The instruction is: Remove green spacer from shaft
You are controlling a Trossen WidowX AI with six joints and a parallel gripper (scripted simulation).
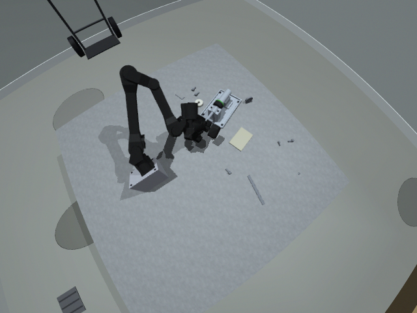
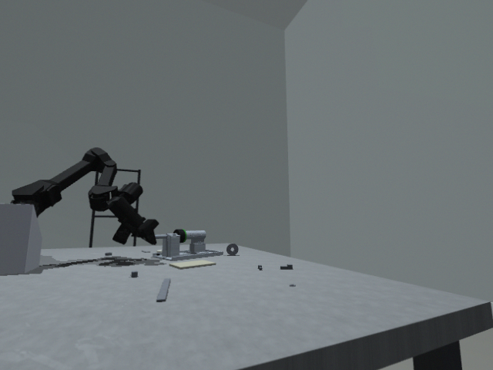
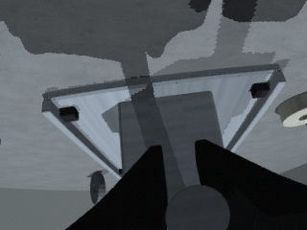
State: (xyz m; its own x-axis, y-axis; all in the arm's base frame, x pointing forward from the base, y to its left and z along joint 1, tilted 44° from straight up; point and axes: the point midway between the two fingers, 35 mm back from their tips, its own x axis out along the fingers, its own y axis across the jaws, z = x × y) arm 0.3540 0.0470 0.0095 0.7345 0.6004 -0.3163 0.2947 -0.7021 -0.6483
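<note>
The grey shaft is 50 mm ahead of my gripper tip, 20 mm to the left of it and 20 mm above it. The rest, counted from my gripper tip: green spacer 110 mm ahead, 30 mm to the left, 20 mm above; then white ring 60 mm ahead, 150 mm to the left, 50 mm below; then dark spacer 80 mm ahead, 30 mm to the left, 20 mm above.
</note>
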